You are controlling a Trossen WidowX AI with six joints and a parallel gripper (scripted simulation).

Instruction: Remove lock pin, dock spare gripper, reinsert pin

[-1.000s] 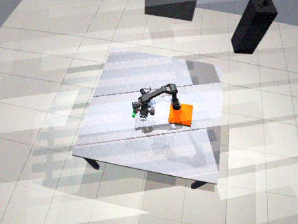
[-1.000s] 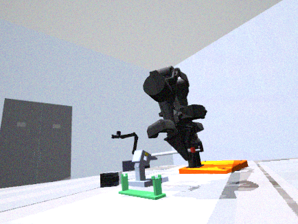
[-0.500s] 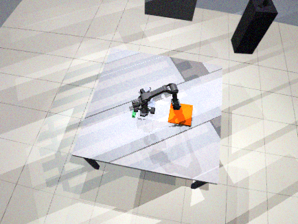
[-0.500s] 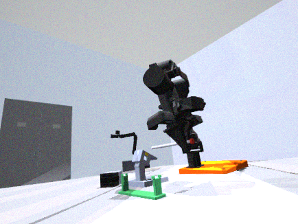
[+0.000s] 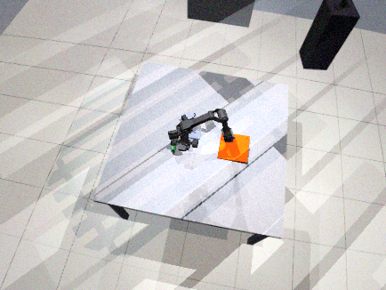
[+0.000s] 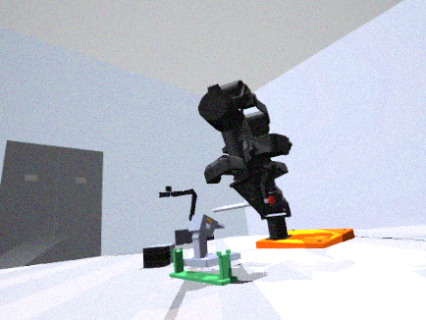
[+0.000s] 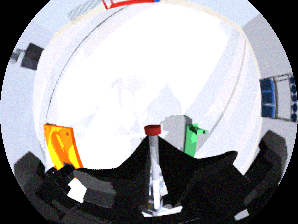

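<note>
My gripper tip is 9 cm to the left of the green rack, 8 cm short of it and 6 cm above it. Also, from my gripper tip: spare gripper: 32 cm to the right, 7 cm below, 2 cm behind; grey mount: 18 cm to the right, 5 cm behind, 4 cm below.
</note>
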